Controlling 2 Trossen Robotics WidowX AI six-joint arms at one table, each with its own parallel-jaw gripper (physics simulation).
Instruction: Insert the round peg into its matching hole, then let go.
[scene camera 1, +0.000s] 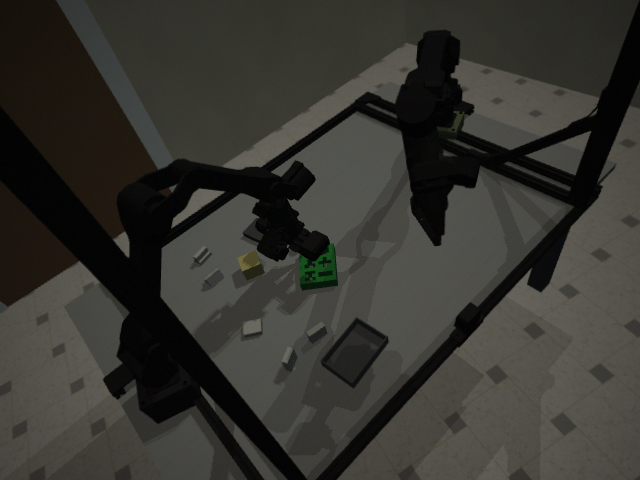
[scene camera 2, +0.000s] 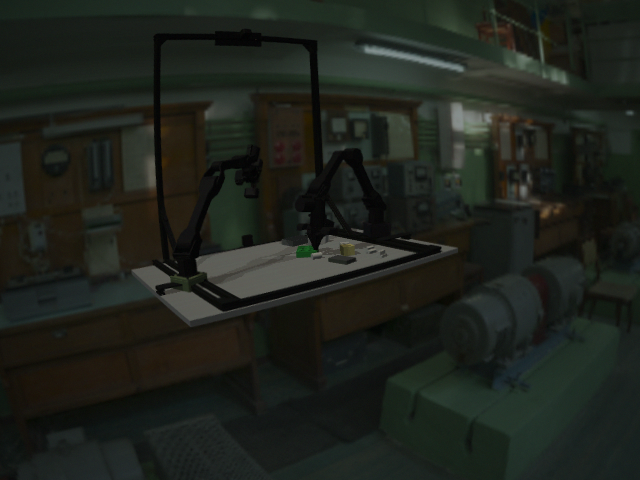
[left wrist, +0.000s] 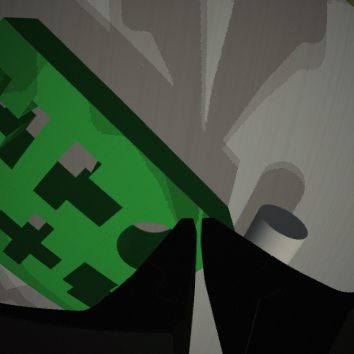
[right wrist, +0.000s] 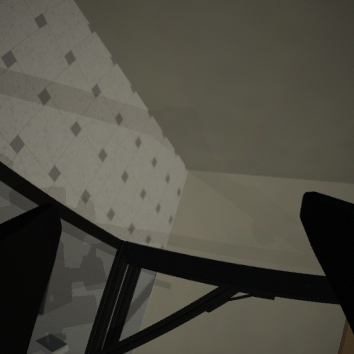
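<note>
The green board (scene camera 1: 318, 279) (scene camera 2: 303, 251) (left wrist: 112, 155) has a round hole (left wrist: 134, 245) near one corner, empty where it shows and partly hidden by a finger. The pale round peg (left wrist: 274, 244) is on the table beside that corner, outside the board; its lower part is hidden behind the right-hand finger in the left wrist view. My left gripper (scene camera 1: 293, 250) (scene camera 2: 315, 246) (left wrist: 196, 229) is shut with a thin empty gap, its tips over the board's corner beside the peg. My right gripper (scene camera 1: 436, 240) (scene camera 2: 251, 194) (right wrist: 182, 211) is open and empty, raised away from the board.
In scene camera 1, a yellow block (scene camera 1: 250, 265) and a dark slab (scene camera 1: 250, 230) are left of the board. Pale blocks (scene camera 1: 252, 327) (scene camera 1: 316, 331) (scene camera 1: 288, 357) lie in front, and two more (scene camera 1: 202, 255) (scene camera 1: 212, 277) farther left. A grey tray (scene camera 1: 338, 373) is at the front.
</note>
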